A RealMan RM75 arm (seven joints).
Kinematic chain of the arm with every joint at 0, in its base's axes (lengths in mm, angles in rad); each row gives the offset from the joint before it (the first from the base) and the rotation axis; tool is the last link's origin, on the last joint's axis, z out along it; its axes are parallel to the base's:
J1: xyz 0 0 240.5 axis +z
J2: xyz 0 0 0 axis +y
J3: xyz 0 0 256 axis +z
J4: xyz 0 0 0 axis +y
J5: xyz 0 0 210 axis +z
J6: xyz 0 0 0 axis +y
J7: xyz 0 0 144 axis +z
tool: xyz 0 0 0
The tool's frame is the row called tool.
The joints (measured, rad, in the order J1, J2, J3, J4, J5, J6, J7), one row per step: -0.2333, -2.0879, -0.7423, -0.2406, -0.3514, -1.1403, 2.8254; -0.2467, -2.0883, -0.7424, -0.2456, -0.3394, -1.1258, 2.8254; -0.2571, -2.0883, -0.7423, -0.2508, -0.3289, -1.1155, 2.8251; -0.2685, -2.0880, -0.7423, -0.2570, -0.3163, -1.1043, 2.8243; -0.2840, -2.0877, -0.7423, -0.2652, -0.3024, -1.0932, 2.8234; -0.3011, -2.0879, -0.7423, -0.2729, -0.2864, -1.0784, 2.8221
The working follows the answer.
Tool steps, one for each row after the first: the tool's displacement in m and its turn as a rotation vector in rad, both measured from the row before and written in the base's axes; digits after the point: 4 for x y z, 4 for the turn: 0.0035, 0.0039, -0.0025, -0.0131, 0.0080, -0.0134; 0.0032, 0.0030, -0.0020, -0.0104, 0.0054, -0.0126; 0.0036, 0.0032, -0.0021, -0.0118, 0.0060, -0.0147; 0.0053, 0.0045, -0.0023, -0.0122, 0.0050, -0.0209; 0.0054, 0.0046, -0.0029, -0.0149, 0.0082, -0.0208
Tool pose at each row, in the base's axes (x y z in m, rotation vector in rad; rounded; the steps above come from the unrounded poses): -0.3267, 0.2394, -0.0925, -2.0957, -0.6281, -0.6949; -0.3233, 0.2433, -0.0950, -2.1156, -0.6162, -0.6913; -0.3201, 0.2463, -0.0969, -2.1320, -0.6053, -0.6906; -0.3165, 0.2495, -0.0991, -2.1507, -0.5924, -0.6900; -0.3112, 0.2540, -0.1014, -2.1721, -0.5736, -0.6937; -0.3058, 0.2586, -0.1043, -2.1966, -0.5542, -0.6934

